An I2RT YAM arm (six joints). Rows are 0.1 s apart.
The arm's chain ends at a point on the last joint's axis. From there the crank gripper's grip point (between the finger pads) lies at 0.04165 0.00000 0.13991 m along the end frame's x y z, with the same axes.
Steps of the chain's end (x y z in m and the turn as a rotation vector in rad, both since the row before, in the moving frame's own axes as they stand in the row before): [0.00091, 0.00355, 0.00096, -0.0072, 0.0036, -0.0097]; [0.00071, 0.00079, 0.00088, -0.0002, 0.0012, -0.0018]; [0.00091, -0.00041, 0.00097, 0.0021, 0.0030, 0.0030]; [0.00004, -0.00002, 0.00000, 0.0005, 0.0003, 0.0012]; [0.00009, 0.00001, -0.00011, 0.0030, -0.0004, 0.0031]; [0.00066, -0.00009, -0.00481, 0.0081, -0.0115, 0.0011]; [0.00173, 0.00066, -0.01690, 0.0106, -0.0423, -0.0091]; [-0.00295, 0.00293, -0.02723, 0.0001, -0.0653, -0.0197]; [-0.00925, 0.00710, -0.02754, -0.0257, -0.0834, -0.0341]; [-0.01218, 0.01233, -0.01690, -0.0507, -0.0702, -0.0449]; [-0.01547, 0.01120, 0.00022, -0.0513, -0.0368, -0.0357]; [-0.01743, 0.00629, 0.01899, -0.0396, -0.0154, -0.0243]
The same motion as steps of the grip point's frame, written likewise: [0.00142, 0.00415, 0.00081, -0.0072, 0.0036, -0.0097]; [0.00088, 0.00074, 0.00083, -0.0002, 0.0012, -0.0018]; [0.00133, -0.00058, 0.00084, 0.0021, 0.0030, 0.0030]; [0.00008, -0.00004, -0.00001, 0.0005, 0.0003, 0.0012]; [0.00003, -0.00028, -0.00009, 0.0030, -0.0004, 0.0031]; [-0.00095, -0.00118, -0.00434, 0.0081, -0.0115, 0.0011]; [-0.00423, -0.00118, -0.01527, 0.0106, -0.0423, -0.0091]; [-0.01218, 0.00219, -0.02481, 0.0001, -0.0653, -0.0197]; [-0.02101, 0.00952, -0.02459, -0.0257, -0.0834, -0.0341]; [-0.02197, 0.01784, -0.01446, -0.0507, -0.0702, -0.0449]; [-0.02054, 0.01702, 0.00151, -0.0513, -0.0368, -0.0357]; [-0.01953, 0.01086, 0.01952, -0.0396, -0.0154, -0.0243]
